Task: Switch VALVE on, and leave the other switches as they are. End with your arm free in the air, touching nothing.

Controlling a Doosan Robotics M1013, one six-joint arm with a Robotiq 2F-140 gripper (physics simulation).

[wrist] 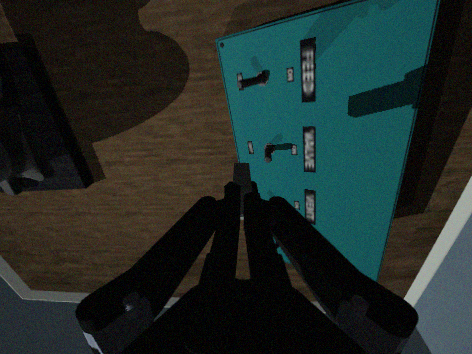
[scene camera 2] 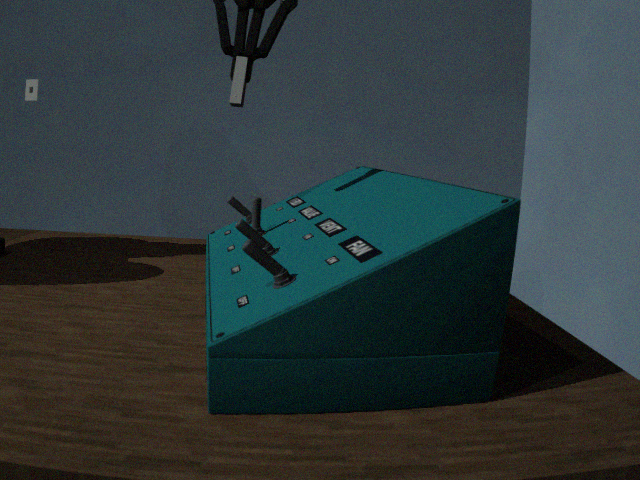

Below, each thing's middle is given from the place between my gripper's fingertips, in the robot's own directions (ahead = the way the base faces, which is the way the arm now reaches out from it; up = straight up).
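The teal switch box (wrist: 337,106) is there for me to see, and it sits 13 cm ahead of my hand, 7 cm to the right of it and 18 cm below it.
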